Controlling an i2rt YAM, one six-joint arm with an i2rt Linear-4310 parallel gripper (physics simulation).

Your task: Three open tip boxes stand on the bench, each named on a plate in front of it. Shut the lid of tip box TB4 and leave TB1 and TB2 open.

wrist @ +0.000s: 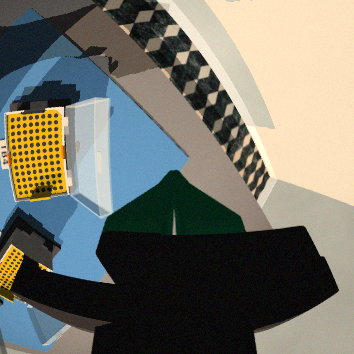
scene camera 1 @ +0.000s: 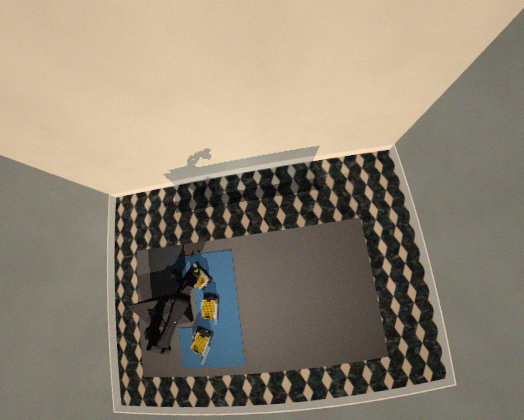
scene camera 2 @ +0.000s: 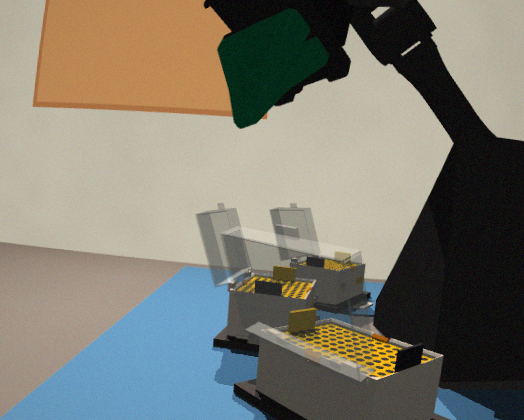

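Observation:
TB4's box has a yellow tip rack and a name plate reading TB4. Its clear lid stands open on the side away from the arm base. The middle box and the farthest box in scene camera 2 also have their clear lids up; their plates cannot be read. My gripper is shut with nothing between its green fingers. It hangs well above TB4, apart from the lid.
The boxes stand on a blue mat on the grey-brown bench. The arm base is on the opposite side from the open lids. The middle box stands close to TB4. An orange board hangs on the wall.

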